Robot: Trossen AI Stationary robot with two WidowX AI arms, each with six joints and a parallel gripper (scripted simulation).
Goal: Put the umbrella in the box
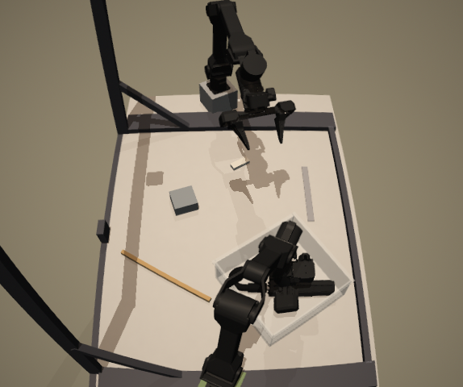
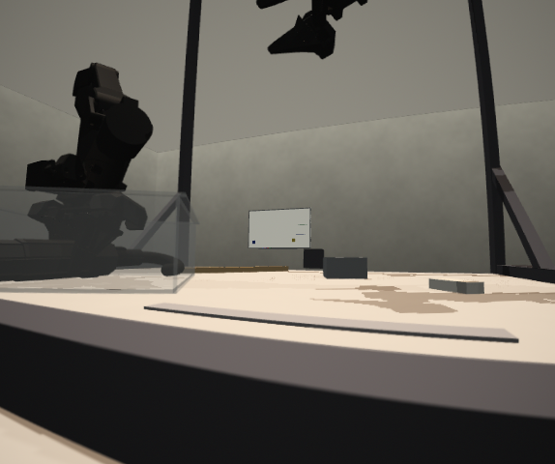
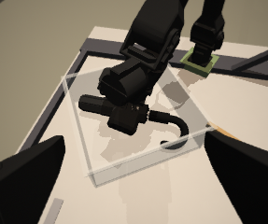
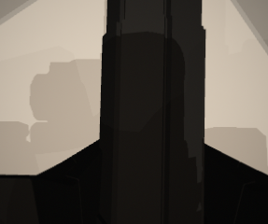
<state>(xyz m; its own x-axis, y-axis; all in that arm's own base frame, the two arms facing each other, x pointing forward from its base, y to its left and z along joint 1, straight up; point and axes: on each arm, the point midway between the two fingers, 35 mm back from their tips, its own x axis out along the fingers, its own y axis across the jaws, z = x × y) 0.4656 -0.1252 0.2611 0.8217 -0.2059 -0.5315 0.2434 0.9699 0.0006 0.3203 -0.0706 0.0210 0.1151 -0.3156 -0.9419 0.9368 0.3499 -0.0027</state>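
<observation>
Right now the clear storage box is 2 cm to the left of my right hand, 2 cm behind it and 1 cm above it. The rest, counted from my right hand: grey strip (34 cm to the left, 9 cm ahead, 4 cm below); then wooden stick (34 cm behind, 6 cm to the left, 4 cm below); then black umbrella (2 cm to the left, 2 cm below, 1 cm behind).
</observation>
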